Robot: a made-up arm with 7 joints. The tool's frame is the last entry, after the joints. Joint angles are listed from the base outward. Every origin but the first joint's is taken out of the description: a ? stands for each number. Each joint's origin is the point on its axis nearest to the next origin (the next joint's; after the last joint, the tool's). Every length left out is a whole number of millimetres.
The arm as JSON. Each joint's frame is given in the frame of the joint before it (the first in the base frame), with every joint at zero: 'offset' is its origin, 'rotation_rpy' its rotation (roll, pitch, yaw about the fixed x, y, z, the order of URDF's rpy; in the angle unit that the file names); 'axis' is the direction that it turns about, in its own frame. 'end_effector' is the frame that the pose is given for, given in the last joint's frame.
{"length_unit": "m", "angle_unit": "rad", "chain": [
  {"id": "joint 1", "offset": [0.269, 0.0, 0.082], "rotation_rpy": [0.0, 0.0, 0.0], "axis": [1.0, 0.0, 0.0]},
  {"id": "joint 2", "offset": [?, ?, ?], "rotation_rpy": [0.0, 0.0, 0.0], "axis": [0.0, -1.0, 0.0]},
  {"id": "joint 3", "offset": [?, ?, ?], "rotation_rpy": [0.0, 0.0, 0.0], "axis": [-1.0, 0.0, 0.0]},
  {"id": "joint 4", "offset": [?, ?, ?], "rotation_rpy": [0.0, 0.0, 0.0], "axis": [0.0, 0.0, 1.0]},
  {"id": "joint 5", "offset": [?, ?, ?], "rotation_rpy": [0.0, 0.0, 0.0], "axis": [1.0, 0.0, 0.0]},
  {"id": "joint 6", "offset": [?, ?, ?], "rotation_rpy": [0.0, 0.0, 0.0], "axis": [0.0, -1.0, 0.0]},
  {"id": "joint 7", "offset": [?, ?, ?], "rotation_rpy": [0.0, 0.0, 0.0], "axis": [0.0, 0.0, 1.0]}
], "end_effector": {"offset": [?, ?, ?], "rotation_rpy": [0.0, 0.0, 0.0]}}
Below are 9 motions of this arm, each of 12 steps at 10 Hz.
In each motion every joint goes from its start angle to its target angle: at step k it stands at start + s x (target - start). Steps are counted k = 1, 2, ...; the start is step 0. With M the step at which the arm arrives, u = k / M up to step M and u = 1 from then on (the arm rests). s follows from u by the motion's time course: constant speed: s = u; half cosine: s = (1 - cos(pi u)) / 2; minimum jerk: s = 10 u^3 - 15 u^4 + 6 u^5.
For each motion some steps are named. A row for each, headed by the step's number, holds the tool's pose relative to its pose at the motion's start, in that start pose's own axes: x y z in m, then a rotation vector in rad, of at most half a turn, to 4 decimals.
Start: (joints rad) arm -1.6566 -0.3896 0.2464 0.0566 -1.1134 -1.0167 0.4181
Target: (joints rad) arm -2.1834 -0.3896 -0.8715 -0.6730 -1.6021 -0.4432 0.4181
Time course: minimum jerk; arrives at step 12
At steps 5, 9, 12:
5: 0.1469 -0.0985 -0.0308 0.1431 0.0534 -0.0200
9: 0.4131 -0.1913 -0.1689 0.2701 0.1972 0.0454
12: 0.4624 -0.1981 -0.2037 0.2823 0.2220 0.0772

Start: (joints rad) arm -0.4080 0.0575 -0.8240 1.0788 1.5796 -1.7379 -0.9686
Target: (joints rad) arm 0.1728 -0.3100 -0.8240 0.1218 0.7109 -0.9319 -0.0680
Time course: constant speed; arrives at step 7
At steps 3, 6, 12:
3: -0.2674 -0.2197 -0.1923 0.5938 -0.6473 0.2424
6: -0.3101 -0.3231 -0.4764 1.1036 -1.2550 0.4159
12: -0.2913 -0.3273 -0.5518 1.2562 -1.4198 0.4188

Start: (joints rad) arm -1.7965 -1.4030 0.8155 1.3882 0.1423 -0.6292 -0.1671
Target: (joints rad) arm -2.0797 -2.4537 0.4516 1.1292 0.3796 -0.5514 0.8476
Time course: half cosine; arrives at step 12
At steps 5, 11, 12:
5: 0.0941 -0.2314 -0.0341 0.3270 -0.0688 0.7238
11: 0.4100 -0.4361 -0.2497 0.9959 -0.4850 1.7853
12: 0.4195 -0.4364 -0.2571 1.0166 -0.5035 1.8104

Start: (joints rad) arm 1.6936 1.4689 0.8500 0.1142 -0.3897 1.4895 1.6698
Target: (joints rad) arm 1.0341 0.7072 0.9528 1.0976 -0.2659 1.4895 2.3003
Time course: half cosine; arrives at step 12
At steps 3, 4, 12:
3: 0.0554 -0.0293 0.0349 -0.1402 -0.2530 0.1254
4: 0.0966 -0.0467 0.0671 -0.2475 -0.4264 0.2185
12: 0.3470 -0.0160 0.4407 -1.1366 -1.6070 0.8782

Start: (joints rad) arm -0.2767 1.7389 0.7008 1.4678 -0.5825 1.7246 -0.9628
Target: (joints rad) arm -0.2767 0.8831 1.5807 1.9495 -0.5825 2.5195 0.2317
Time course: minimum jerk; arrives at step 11
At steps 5, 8, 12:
5: -0.1538 -0.0621 -0.0536 0.5509 0.1168 0.0792
8: -0.3378 0.0376 -0.0698 1.0334 -0.1178 -0.0841
12: -0.3737 0.0909 -0.0516 1.1038 -0.2170 -0.1722

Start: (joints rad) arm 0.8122 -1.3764 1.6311 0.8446 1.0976 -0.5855 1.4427
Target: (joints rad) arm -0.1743 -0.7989 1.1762 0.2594 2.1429 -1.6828 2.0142
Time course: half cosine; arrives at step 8
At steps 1, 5, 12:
1: -0.0390 -0.0137 0.0178 0.0211 -0.0791 0.0353
5: -0.6360 -0.1917 0.0740 -0.2224 -1.0557 0.8795
12: -0.8626 -0.1773 0.0672 -0.6182 -1.0405 1.2523

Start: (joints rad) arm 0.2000 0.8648 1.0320 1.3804 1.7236 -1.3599 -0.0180
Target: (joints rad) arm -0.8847 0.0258 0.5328 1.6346 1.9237 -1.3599 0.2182
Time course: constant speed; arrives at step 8
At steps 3, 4, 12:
3: 0.4028 -0.2133 0.0430 0.2260 0.4634 0.0664
4: 0.5091 -0.3140 0.0230 0.3455 0.5861 0.1082
12: 0.7405 -0.7559 -0.1818 0.9640 0.8314 0.3570

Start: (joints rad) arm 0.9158 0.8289 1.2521 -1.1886 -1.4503 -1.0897 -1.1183
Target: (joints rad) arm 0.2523 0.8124 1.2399 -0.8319 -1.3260 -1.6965 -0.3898
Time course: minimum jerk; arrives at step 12
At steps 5, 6, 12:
5: 0.0739 -0.1451 -0.1341 0.1146 0.1760 0.2989
6: 0.1009 -0.2006 -0.2073 0.1791 0.2381 0.4350
12: 0.1522 -0.3276 -0.4921 0.4347 0.3653 0.8808

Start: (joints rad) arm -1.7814 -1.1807 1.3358 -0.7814 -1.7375 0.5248 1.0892
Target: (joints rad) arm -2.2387 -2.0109 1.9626 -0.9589 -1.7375 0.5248 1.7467
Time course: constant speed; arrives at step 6
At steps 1, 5, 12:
1: 0.0575 -0.0001 0.1096 -0.1453 0.1066 0.1546
5: 0.2687 0.1706 0.4433 -0.6606 0.5330 0.6234
12: 0.3006 0.2396 0.4928 -0.7741 0.6274 0.6986

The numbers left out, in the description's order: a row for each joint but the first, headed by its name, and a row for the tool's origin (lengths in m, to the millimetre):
joint 2: 0.0 0.4 0.001
joint 3: 0.223 0.0 0.02
joint 4: 0.0 0.024 0.196
joint 5: 0.27 0.117 0.0
joint 6: 0.0 -0.015 -0.011
joint 7: -0.051 0.0 0.221
tool: -0.118 0.013 0.0

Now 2 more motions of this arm.
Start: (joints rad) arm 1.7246 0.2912 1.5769 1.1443 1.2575 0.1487 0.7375
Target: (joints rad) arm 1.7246 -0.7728 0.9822 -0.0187 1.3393 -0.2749 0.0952
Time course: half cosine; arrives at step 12
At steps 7, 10, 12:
7: 0.0858 -0.0540 -0.0084 0.4161 -0.0628 -0.2645
10: 0.1082 -0.1176 -0.0386 0.6915 -0.0117 -0.5081
12: 0.1113 -0.1343 -0.0498 0.7529 0.0106 -0.5725

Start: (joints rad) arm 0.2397 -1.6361 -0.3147 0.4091 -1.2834 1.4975 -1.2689
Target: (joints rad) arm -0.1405 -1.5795 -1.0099 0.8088 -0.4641 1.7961 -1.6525
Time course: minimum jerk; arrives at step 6
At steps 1, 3, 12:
1: 0.0032 -0.0033 -0.0035 0.0133 -0.0158 -0.0644
3: 0.0609 -0.0471 -0.0326 0.2626 -0.2887 -0.8530
12: 0.1356 -0.1084 -0.0137 0.7433 -0.6472 -1.5359

